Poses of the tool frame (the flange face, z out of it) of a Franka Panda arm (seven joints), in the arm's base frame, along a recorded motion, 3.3 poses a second.
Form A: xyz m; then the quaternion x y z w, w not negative.
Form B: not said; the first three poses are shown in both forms.
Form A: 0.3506, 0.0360, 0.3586, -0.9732, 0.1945, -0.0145, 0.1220
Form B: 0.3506, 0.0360, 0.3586, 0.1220, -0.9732, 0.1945, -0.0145
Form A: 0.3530, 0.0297, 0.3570, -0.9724, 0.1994, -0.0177, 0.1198
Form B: 0.3530, 0.0297, 0.3570, 0.1198, -0.9724, 0.1994, -0.0177
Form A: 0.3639, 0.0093, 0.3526, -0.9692, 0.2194, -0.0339, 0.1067
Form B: 0.3639, 0.0093, 0.3526, 0.1067, -0.9692, 0.2194, -0.0339
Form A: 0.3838, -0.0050, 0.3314, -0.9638, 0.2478, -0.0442, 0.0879
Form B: 0.3838, -0.0050, 0.3314, 0.0879, -0.9638, 0.2478, -0.0442
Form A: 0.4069, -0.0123, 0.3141, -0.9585, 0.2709, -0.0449, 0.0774
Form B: 0.4069, -0.0123, 0.3141, 0.0774, -0.9585, 0.2709, -0.0449
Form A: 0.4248, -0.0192, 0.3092, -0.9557, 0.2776, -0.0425, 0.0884
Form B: 0.4248, -0.0192, 0.3092, 0.0884, -0.9557, 0.2776, -0.0425
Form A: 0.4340, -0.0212, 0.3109, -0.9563, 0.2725, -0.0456, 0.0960
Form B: 0.4340, -0.0212, 0.3109, 0.0960, -0.9563, 0.2725, -0.0456
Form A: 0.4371, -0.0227, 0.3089, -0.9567, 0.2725, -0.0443, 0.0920
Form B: 0.4371, -0.0227, 0.3089, 0.0920, -0.9567, 0.2725, -0.0443
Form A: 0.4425, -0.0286, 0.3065, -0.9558, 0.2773, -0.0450, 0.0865
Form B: 0.4425, -0.0286, 0.3065, 0.0865, -0.9558, 0.2773, -0.0450
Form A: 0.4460, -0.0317, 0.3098, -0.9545, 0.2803, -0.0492, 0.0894
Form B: 0.4460, -0.0317, 0.3098, 0.0894, -0.9545, 0.2803, -0.0492
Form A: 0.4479, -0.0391, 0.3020, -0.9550, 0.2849, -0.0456, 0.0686
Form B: 0.4479, -0.0391, 0.3020, 0.0686, -0.9550, 0.2849, -0.0456
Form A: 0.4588, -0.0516, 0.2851, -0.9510, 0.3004, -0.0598, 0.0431
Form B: 0.4588, -0.0516, 0.2851, 0.0431, -0.9510, 0.3004, -0.0598
